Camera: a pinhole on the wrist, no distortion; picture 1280 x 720 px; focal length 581.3 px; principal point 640.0 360.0 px. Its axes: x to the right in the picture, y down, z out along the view. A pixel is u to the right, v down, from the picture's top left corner.
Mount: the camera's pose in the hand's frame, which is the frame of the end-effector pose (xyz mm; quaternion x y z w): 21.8 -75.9 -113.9 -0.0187 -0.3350 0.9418 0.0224
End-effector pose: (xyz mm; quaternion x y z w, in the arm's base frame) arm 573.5 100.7 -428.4 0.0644 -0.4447 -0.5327 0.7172
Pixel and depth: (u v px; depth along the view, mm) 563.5 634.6 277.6
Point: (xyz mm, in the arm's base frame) 311.0 -75.6 -594.6
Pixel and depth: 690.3 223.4 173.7
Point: 432.8 54.0 -487.8
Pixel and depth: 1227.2 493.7 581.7
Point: 18.3 465.5 -916.4
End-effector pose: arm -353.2 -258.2 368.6 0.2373 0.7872 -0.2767 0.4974
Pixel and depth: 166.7 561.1 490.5
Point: -747.0 -727.2 59.8
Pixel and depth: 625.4 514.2 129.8
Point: -502.6 -368.5 401.7
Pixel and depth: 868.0 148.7 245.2
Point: -336.5 -468.7 430.5
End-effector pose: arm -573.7 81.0 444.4 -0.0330 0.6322 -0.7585 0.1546
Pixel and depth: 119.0 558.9 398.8
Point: -969.2 -58.0 854.4
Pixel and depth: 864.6 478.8 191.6
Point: -554.9 124.5 671.3
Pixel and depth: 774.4 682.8 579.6
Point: -530.6 104.5 1154.0
